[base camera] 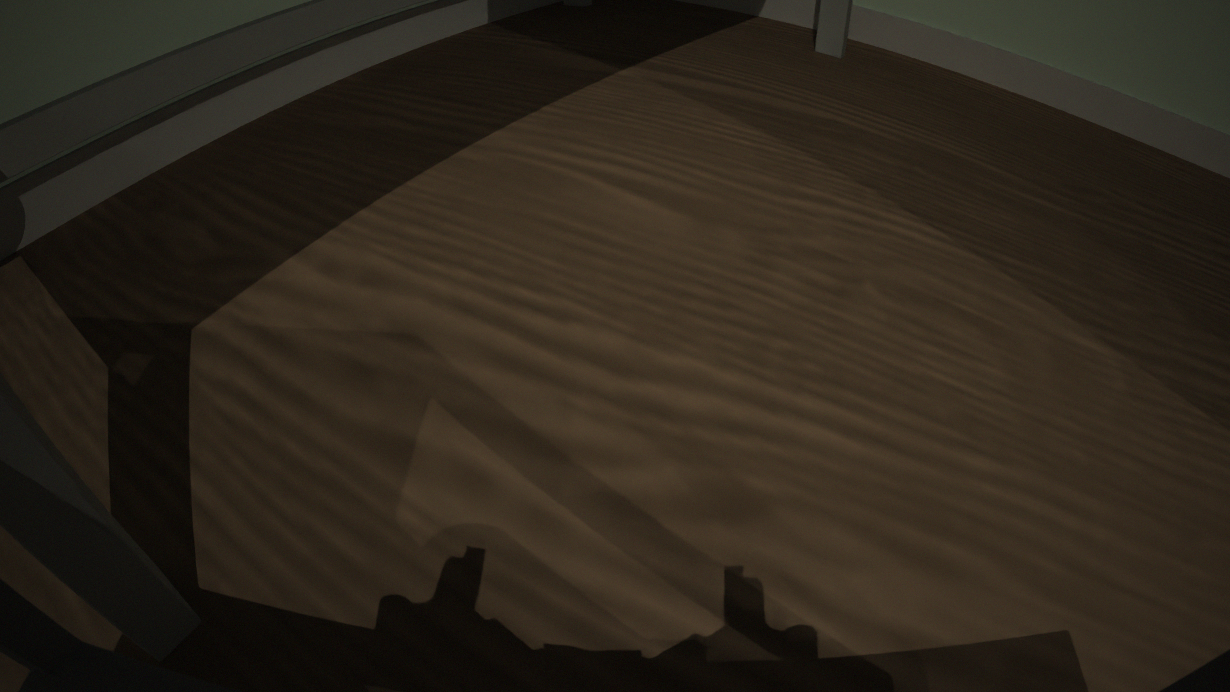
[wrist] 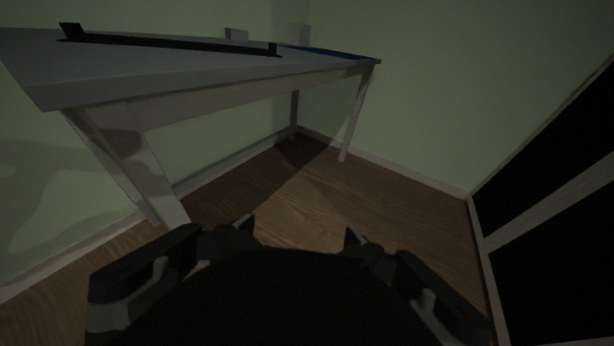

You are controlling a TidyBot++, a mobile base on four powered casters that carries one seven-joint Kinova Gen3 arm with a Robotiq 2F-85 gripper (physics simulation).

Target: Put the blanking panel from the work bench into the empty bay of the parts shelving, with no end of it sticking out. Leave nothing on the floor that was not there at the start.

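Frame: origin at the arm's base, x ahead, y left, z up, level; millimetres.
Seen in the pictures: gripper, between the fingertips: (wrist: 299, 231).
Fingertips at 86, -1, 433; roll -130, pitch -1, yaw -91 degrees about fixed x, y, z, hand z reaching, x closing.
Note:
A point is followed by its place in that frame, as x, y, z.
The work bench (wrist: 100, 65) @(232, 282, 518) stands at the left and centre of the wrist view, its grey top seen at a low angle. A long, thin black piece (wrist: 170, 45) @(473, 357, 523) with a short upright part at each end lies along the top; it looks like the blanking panel, but the dim light hides detail. My gripper (wrist: 299, 231) @(86, -1, 433) is open, with its fingertips wide apart and floor showing between them. It is on the near side of the bench, apart from the black piece. I cannot make out the parts shelving or its empty bay in either view.
A blue mat (wrist: 335, 52) @(1377, -117, 520) and two small pale blocks (wrist: 237, 34) @(1099, 434, 546) (wrist: 299, 34) @(1541, 150, 587) are on the bench's farther part. A bench leg (base camera: 103, 533) @(207, 252, -288) is close at the base's left; a far leg (base camera: 832, 25) @(1442, -387, -326) (wrist: 354, 117) @(1440, -392, 82) stands near the corner. Black panels in a grey frame (wrist: 550, 204) @(558, -1223, 118) are at right.

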